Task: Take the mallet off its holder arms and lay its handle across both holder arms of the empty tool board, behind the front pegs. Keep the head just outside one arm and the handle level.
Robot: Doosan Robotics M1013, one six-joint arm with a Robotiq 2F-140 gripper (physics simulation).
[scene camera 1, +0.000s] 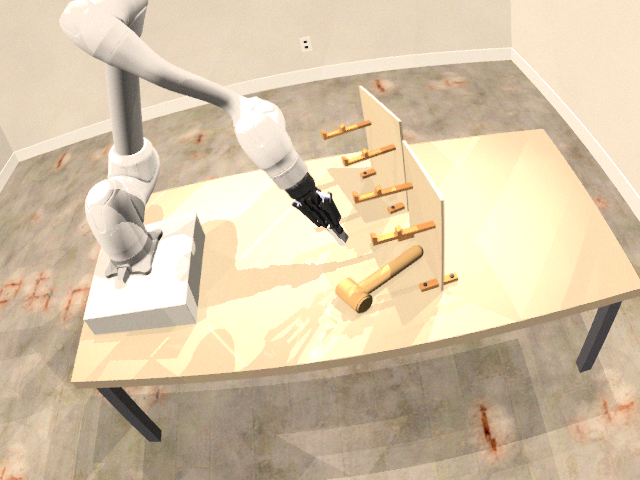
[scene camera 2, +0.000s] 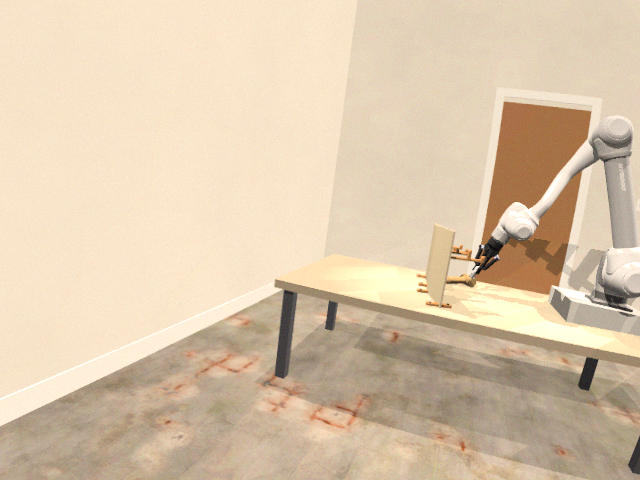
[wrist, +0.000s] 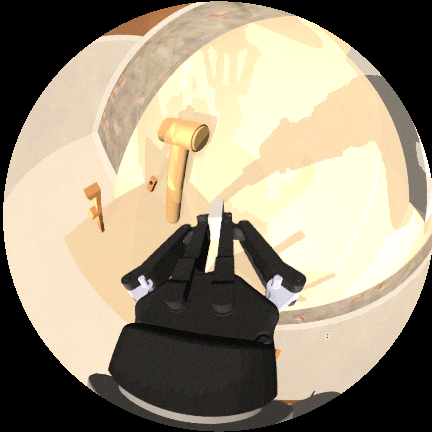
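Where they show: gripper, fingertip midpoint: (scene camera 1: 344, 241) (scene camera 2: 471, 277) (wrist: 218, 207); arm's base, link origin: (scene camera 1: 134, 254) (scene camera 2: 607, 304).
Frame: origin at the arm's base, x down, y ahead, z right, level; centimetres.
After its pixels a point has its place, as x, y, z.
Observation:
The wooden mallet (scene camera 1: 390, 270) @[4.9, 78.0, 9.2] (scene camera 2: 457, 279) @[5.5, 73.4, 9.3] (wrist: 175, 182) @[5.0, 75.4, 8.1] is low beside the nearer tool board (scene camera 1: 424, 198) (scene camera 2: 439, 263), its head toward the robot base side and its handle end toward the board; whether it touches the table is unclear. The nearer board's holder arms (scene camera 1: 413, 230) @[-11.6, 84.7, 12.1] (scene camera 1: 387, 191) @[-11.6, 79.0, -3.4] and the farther board's holder arms (scene camera 1: 347, 129) @[-13.2, 68.5, -33.7] (scene camera 1: 372, 153) @[-13.2, 75.8, -19.3] carry no mallet. My gripper (scene camera 1: 340, 235) @[1.2, 66.0, 0.5] (scene camera 2: 473, 274) @[1.2, 66.0, 0.5] (wrist: 218, 207) @[1.2, 66.0, 0.5] is shut with nothing between the fingertips. It is beside and above the mallet, apart from it; in the wrist view the handle lies left of the fingertips.
The farther tool board (scene camera 1: 382, 126) @[-16.2, 79.5, -28.9] stands behind the nearer one. Small wooden feet (scene camera 1: 429, 284) (scene camera 2: 438, 304) support the boards on the table (scene camera 1: 527, 217) @[9.0, 123.4, -11.2] (scene camera 2: 351, 276) @[9.1, 123.0, -24.6]. The white robot base block (scene camera 1: 149, 315) @[2.9, 10.9, 22.3] stands at the table's left in scene camera 1.

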